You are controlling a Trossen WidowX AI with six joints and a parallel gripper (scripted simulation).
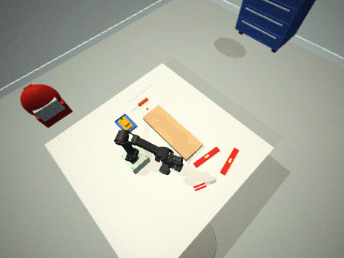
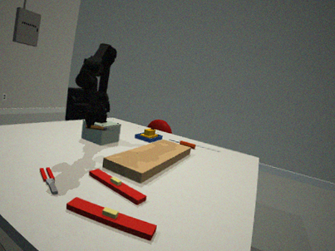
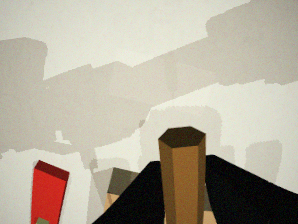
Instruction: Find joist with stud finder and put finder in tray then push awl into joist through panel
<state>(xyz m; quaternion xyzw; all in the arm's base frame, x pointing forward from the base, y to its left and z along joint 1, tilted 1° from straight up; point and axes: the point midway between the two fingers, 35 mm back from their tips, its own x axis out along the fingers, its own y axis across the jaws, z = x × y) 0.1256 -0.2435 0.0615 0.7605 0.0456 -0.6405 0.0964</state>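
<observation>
Right now the awl is 60 mm ahead of my gripper tip, 10 mm to the left of it and 10 mm above it. From my gripper tip the other things lie so: blue tray 60 mm ahead, 550 mm to the left, 110 mm below; then yellow stud finder 60 mm ahead, 570 mm to the left, 80 mm below; then square indicator 60 mm ahead, 580 mm to the left, 60 mm below.
</observation>
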